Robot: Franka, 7 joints.
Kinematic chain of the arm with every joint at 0, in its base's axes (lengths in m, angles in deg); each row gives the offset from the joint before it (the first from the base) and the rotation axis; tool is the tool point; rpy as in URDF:
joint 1: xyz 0 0 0.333 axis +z
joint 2: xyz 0 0 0 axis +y
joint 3: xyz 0 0 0.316 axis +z
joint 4: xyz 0.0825 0 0 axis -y
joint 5: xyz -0.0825 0 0.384 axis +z
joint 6: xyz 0 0 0 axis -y
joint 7: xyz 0.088 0 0 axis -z
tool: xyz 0 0 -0.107 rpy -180 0 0
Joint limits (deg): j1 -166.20..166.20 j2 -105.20..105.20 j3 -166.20..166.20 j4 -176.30..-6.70 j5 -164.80..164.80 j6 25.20..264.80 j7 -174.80..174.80
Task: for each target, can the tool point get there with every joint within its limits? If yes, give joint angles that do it. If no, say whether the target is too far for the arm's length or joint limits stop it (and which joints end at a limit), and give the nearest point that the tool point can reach.
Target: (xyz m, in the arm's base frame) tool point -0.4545 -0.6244 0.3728
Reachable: yes | joints -117.56 71.42 -5.32 -41.92 43.44 223.17 -37.31
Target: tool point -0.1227 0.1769 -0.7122
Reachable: no: too far | nearest point -0.1382 0.1993 -0.3592 | short by 0.354 m
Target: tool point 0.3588 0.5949 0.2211
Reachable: yes | joints 10.25 74.63 66.26 -79.00 -0.11 105.11 -53.55
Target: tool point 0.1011 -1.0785 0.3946
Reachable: no: too far | nearest point 0.0799 -0.8528 0.3817 | short by 0.227 m
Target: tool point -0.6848 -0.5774 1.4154
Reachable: no: too far | nearest point -0.4181 -0.3526 0.9939 | short by 0.547 m
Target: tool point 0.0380 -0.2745 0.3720
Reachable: yes | joints -26.69 -9.51 -35.83 -146.15 138.00 243.30 16.78
